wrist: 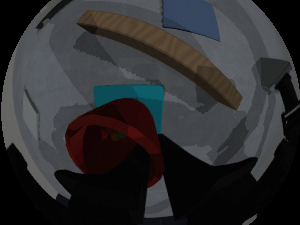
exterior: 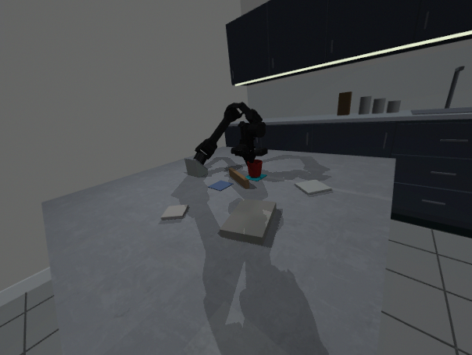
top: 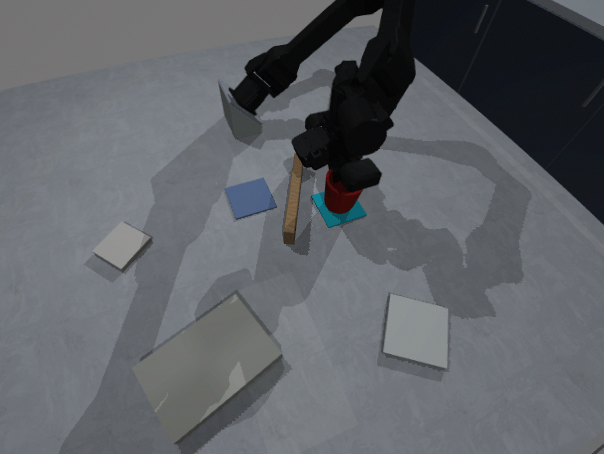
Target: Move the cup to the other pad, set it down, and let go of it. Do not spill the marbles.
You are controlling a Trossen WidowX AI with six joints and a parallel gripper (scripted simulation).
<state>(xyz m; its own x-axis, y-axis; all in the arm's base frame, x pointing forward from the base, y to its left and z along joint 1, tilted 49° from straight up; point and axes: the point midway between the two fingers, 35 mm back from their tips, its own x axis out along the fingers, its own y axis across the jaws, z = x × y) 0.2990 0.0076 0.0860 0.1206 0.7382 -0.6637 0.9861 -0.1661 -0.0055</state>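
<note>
My gripper tip is now 3 cm short of the red cup. Round my gripper tip: cyan pad: 3 cm ahead, 5 cm below; white slab: 31 cm ahead, 3 cm to the right, 4 cm below; wooden bar: 2 cm behind, 8 cm to the right, 4 cm below.
</note>
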